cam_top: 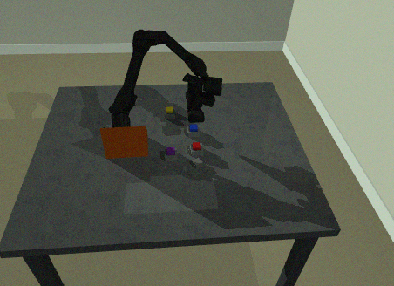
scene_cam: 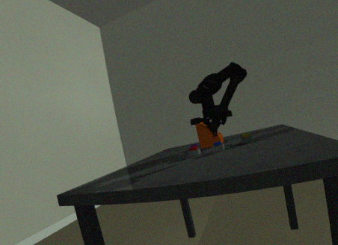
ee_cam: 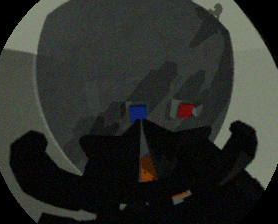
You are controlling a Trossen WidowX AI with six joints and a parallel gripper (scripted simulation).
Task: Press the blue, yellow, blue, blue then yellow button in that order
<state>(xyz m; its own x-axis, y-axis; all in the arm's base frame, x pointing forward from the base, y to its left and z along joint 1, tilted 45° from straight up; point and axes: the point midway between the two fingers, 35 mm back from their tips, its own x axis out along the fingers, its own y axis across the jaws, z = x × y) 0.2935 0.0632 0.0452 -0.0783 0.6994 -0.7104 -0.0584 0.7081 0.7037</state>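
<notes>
Now: gripper tip 3 cm above the blue button. The rest, counted from my gripper tip: red button 1 cm ahead, 11 cm to the right, 3 cm below; purple button 9 cm behind, 14 cm to the right, 3 cm below; yellow button 11 cm behind, 12 cm to the left, 3 cm below.
</notes>
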